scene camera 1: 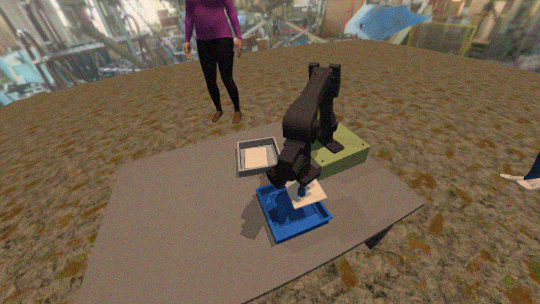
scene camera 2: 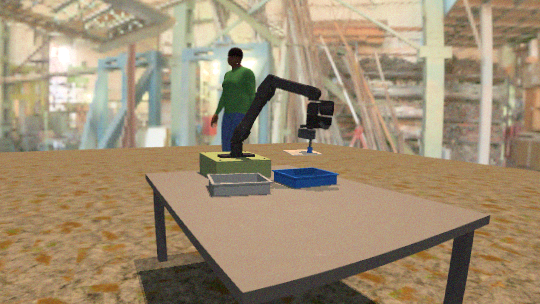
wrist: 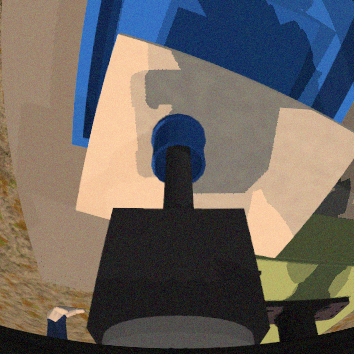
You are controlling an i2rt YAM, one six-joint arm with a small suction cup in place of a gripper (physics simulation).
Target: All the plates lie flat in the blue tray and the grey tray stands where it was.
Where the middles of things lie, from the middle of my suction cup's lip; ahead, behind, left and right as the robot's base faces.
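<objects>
There is the grey tray (scene camera 2: 241, 183), which I find 40 cm to the right of my suction cup and 13 cm below it. The blue tray (scene camera 1: 286, 223) is also 13 cm below my suction cup, but 4 cm to the right of it and 1 cm ahead of it.
</objects>
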